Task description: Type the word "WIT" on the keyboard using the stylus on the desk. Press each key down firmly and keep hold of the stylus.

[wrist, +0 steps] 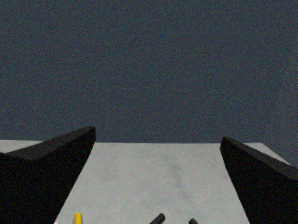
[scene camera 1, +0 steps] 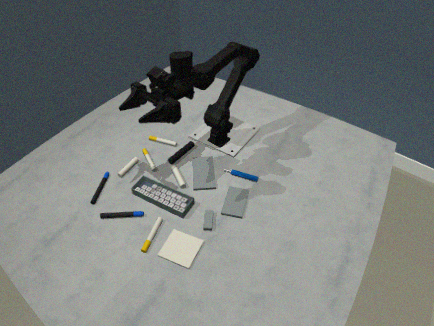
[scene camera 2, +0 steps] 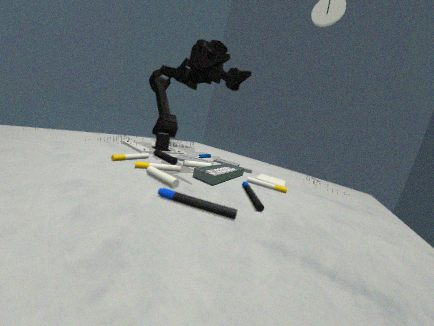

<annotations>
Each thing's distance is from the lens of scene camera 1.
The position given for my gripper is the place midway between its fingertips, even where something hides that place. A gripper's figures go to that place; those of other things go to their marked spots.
my gripper [scene camera 1: 128, 115]: 74 cm
white pad [scene camera 1: 180, 248]: 80 cm
</annotations>
